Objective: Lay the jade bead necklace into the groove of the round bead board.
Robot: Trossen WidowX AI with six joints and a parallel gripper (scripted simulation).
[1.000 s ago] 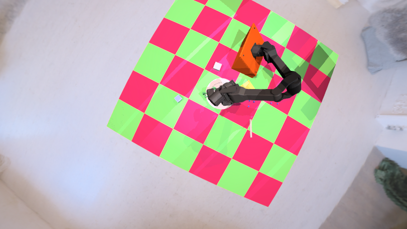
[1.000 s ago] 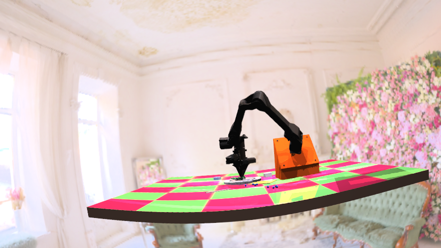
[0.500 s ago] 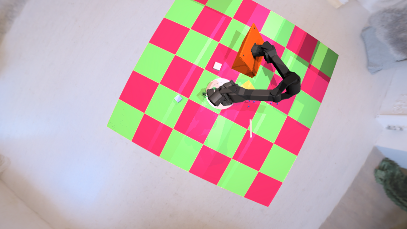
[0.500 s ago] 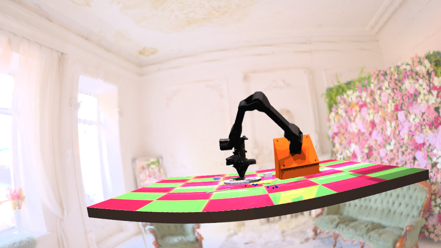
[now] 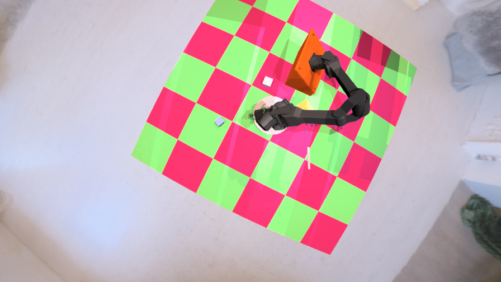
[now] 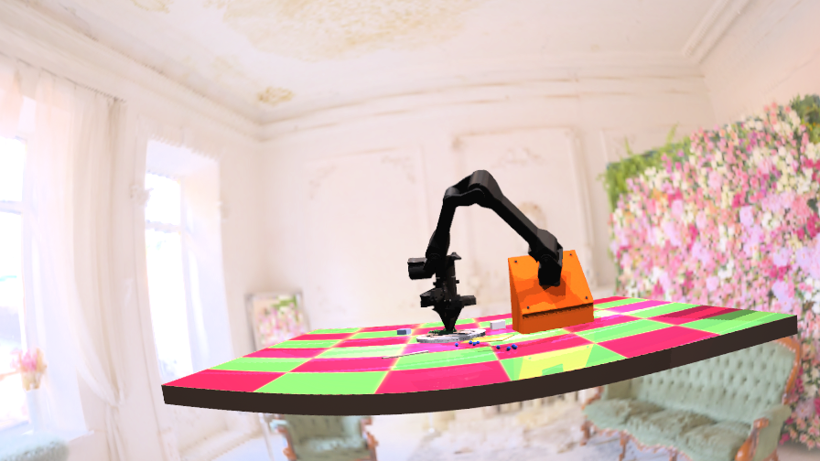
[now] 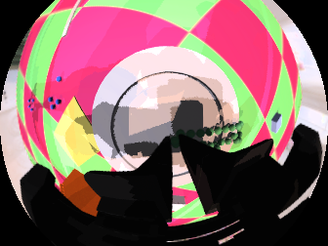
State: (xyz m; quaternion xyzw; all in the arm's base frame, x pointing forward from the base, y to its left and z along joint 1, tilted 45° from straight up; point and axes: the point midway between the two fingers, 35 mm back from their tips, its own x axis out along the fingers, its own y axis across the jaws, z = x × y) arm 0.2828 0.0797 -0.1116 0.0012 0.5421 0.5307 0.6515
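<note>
Right now the round bead board is 10 mm below my gripper tip. The rest, counted from my gripper tip: pale blue cube (170 mm ahead, 210 mm to the right, 10 mm below); white cube (140 mm behind, 120 mm to the right, 10 mm below); yellow patch (110 mm behind, 120 mm to the left, 20 mm below).
</note>
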